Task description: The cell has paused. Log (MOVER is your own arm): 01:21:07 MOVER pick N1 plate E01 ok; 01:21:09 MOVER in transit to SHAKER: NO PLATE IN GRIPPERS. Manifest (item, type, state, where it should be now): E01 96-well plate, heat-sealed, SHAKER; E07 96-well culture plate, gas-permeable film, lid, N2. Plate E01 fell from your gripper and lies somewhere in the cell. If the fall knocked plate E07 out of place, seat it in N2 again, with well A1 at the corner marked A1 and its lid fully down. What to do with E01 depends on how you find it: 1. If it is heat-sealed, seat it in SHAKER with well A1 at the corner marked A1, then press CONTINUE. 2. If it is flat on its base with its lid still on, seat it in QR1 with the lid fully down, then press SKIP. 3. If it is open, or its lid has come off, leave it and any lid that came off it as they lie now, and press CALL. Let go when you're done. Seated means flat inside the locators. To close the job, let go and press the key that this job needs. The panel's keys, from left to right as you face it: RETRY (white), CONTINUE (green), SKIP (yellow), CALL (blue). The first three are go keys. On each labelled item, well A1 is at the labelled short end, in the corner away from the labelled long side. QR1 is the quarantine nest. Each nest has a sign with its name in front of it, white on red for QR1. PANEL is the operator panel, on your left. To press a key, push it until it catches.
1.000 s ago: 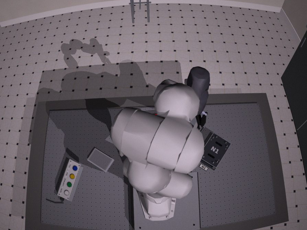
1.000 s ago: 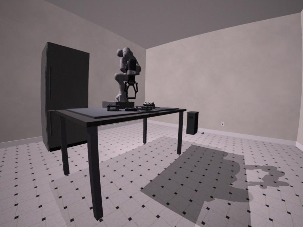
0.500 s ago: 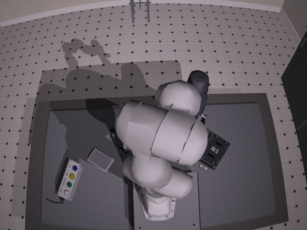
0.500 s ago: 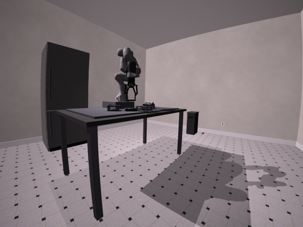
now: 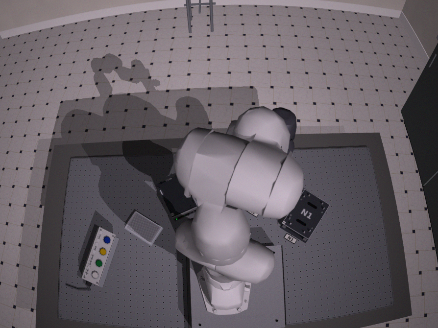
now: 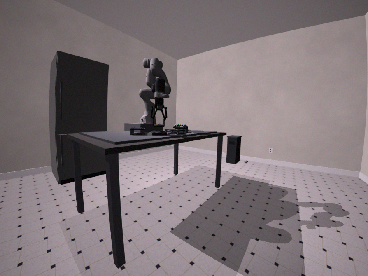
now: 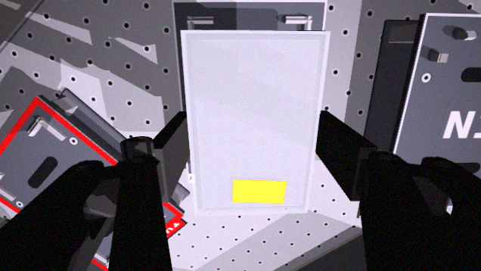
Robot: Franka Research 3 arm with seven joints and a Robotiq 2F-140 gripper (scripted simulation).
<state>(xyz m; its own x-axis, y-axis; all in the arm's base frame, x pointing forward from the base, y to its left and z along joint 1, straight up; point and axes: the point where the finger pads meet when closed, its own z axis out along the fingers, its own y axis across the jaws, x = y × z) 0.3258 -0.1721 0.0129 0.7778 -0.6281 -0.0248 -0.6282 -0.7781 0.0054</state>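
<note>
Now: the grey N2 nest 1 cm ahead of my hand and 9 cm below it. Round my hand: A1 corner mark: 2 cm behind, 9 cm to the left, 8 cm below; then plate E01: 12 cm behind, 47 cm to the left, 9 cm below; then lidded culture plate: 2 cm below.
</note>
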